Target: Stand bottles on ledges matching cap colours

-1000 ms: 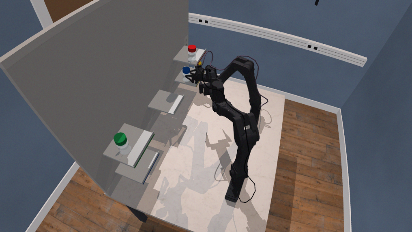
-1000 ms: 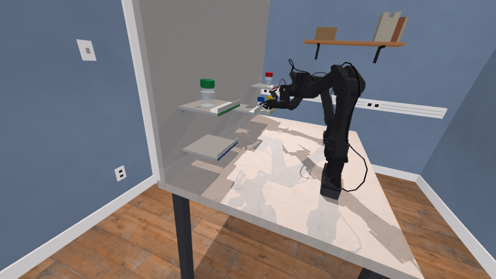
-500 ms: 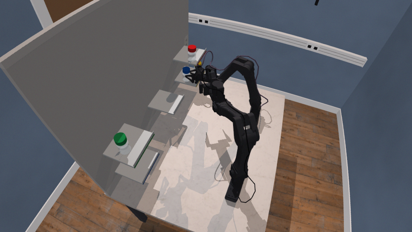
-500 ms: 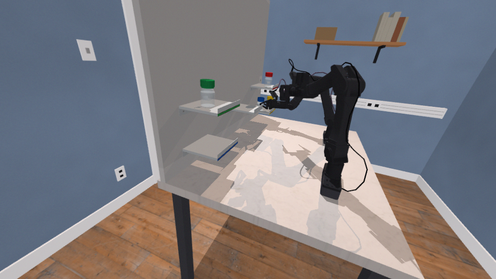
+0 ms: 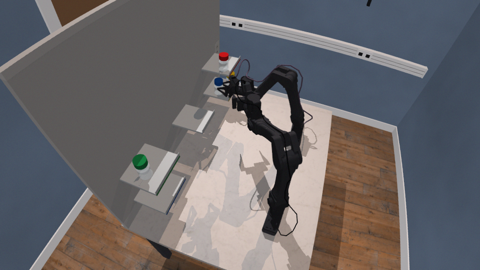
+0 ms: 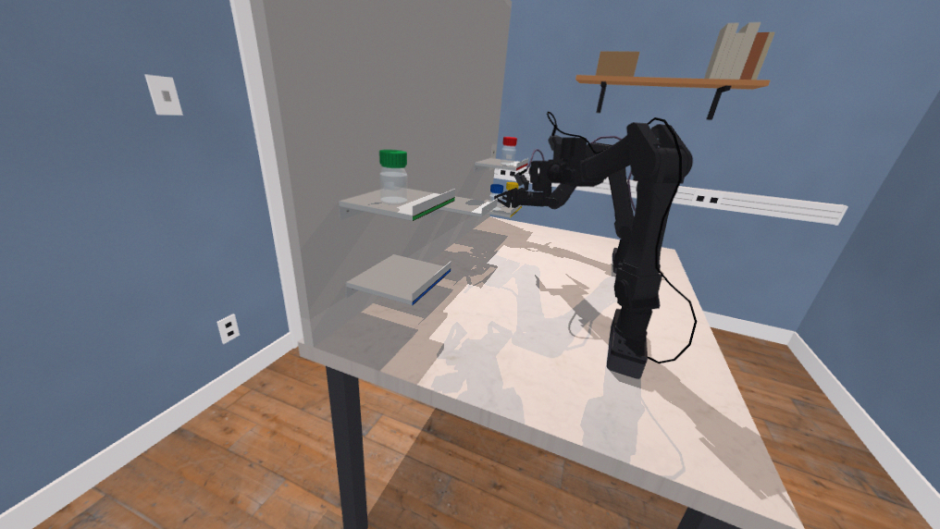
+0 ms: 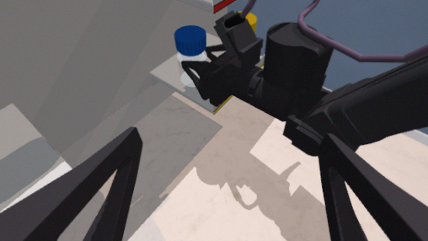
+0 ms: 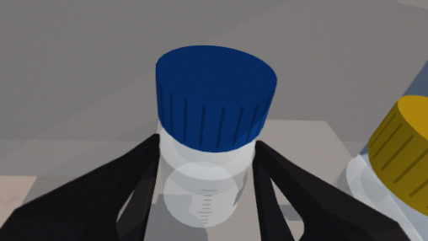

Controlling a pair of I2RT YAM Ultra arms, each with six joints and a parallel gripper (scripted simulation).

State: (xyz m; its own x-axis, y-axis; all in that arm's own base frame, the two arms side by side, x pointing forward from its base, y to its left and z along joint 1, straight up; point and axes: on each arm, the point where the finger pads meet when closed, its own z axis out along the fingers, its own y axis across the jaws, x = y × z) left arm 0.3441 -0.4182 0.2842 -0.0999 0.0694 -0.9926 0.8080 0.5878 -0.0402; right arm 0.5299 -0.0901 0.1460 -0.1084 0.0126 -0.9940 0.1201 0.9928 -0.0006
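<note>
My right hand is 10 cm to the left of the yellow-capped bottle, 3 cm past it and 1 cm above it. The rest, counted from my right hand: blue-capped bottle (1 cm below, 1 cm ahead); then grey wall panel (35 cm to the left, 28 cm above, 12 cm ahead); then red-capped bottle (18 cm above, 2 cm behind).
</note>
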